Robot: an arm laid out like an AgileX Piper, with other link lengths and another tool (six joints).
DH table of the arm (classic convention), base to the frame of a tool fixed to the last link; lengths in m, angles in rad. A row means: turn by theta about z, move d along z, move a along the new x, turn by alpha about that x. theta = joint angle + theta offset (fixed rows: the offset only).
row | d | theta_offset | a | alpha
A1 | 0.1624 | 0 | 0 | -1.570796
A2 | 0 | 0.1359 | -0.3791 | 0
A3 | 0 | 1.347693 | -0.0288 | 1.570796
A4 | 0.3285 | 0 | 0 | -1.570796
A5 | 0 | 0 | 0 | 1.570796
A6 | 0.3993 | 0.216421 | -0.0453 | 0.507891
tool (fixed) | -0.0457 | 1.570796 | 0 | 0
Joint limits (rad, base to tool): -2.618..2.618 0..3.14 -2.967..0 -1.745..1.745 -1.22..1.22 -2.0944..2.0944
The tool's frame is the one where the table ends.
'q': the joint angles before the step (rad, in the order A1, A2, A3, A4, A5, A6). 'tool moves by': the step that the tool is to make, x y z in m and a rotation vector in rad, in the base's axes. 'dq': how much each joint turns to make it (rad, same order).
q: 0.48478 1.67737 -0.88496 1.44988 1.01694 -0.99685
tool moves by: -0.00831 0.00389 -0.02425 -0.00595 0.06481 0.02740
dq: 0.00000 0.06179 0.00002 0.00369 0.03658 -0.00707
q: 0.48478 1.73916 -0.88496 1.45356 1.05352 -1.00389
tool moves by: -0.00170 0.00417 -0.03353 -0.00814 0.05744 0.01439
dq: 0.00001 0.08483 0.00001 0.02120 0.02073 -0.03730
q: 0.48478 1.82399 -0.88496 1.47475 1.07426 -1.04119
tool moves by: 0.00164 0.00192 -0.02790 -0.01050 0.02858 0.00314
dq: 0.00001 0.06525 0.00000 0.01926 0.00205 -0.04022
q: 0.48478 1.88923 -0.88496 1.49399 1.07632 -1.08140
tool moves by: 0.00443 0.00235 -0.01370 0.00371 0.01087 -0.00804
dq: -0.00001 0.03910 0.00001 0.02829 0.00001 -0.03554
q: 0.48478 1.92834 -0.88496 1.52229 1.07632 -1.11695
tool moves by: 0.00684 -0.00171 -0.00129 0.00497 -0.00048 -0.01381
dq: -0.00859 0.00754 0.00001 0.01222 0.00000 -0.01167
